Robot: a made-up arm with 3 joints. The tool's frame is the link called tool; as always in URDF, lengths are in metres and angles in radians. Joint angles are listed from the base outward. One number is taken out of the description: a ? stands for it. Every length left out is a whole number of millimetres.
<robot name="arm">
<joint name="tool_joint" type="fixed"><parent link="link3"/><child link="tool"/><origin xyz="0.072 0.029 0" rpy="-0.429 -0.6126 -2.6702"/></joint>
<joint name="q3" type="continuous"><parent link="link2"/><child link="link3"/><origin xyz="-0.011 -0.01 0" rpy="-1.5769 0.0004 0.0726"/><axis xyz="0 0 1"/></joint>
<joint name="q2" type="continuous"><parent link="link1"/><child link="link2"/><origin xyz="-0.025 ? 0" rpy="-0.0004 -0.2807 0.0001"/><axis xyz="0 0 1"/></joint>
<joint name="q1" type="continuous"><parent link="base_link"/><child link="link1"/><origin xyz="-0.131 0.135 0.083" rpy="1.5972 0.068 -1.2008"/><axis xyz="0 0 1"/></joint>
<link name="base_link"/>
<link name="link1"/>
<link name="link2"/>
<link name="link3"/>
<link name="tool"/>
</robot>
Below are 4 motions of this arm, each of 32 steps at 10 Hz.
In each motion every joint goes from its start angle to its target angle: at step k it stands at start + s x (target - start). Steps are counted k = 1, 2, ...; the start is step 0. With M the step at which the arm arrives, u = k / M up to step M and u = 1 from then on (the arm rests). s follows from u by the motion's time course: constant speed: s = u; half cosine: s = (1 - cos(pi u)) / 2; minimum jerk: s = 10 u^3 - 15 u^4 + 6 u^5.
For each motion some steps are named. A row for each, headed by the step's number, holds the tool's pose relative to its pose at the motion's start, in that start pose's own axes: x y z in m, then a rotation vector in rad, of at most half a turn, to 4 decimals.
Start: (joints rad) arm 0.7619 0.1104 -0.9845
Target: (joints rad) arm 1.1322 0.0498 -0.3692
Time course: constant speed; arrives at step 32
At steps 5, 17, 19, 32:
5: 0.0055 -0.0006 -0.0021 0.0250 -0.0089 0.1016
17: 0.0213 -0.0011 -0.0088 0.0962 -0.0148 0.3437
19: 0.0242 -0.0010 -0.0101 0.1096 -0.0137 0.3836
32: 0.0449 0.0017 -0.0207 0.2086 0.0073 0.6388

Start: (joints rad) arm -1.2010 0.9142 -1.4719
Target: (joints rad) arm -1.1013 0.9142 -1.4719
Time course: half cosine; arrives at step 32
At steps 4, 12, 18, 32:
4: 0.0003 0.0003 0.0005 -0.0033 0.0008 0.0017
12: 0.0025 0.0022 0.0038 -0.0266 0.0069 0.0139
18: 0.0049 0.0043 0.0072 -0.0515 0.0133 0.0269
32: 0.0082 0.0075 0.0119 -0.0862 0.0222 0.0450

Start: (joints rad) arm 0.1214 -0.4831 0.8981
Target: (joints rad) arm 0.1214 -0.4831 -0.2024
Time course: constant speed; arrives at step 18
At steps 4, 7, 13, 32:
4: 0.0032 0.0178 0.0056 -0.1406 0.0832 -0.1820
7: 0.0080 0.0310 0.0080 -0.2461 0.1456 -0.3184
13: 0.0230 0.0550 0.0074 -0.4570 0.2705 -0.5913
32: 0.0396 0.0708 0.0018 -0.6328 0.3745 -0.8188

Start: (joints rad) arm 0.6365 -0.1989 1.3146
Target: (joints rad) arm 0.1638 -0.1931 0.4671
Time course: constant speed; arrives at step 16
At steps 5, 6, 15, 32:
5: 0.0037 0.0366 0.0164 -0.2718 0.0308 -0.1368
6: 0.0044 0.0442 0.0185 -0.3254 0.0329 -0.1663
15: 0.0109 0.1115 0.0202 -0.7856 -0.0089 -0.4640
32: 0.0117 0.1184 0.0187 -0.8333 -0.0202 -0.5008

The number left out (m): 0.146
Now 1 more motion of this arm.
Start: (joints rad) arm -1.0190 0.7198 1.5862
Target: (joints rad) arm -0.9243 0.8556 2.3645
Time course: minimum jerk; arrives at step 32
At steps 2, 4, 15, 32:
2: 0.0000 -0.0001 -0.0001 0.0013 -0.0006 0.0009
4: -0.0001 -0.0010 -0.0004 0.0097 -0.0047 0.0067
15: -0.0001 -0.0258 -0.0151 0.2612 -0.1439 0.1816
32: 0.0069 -0.0498 -0.0425 0.5659 -0.3697 0.4064

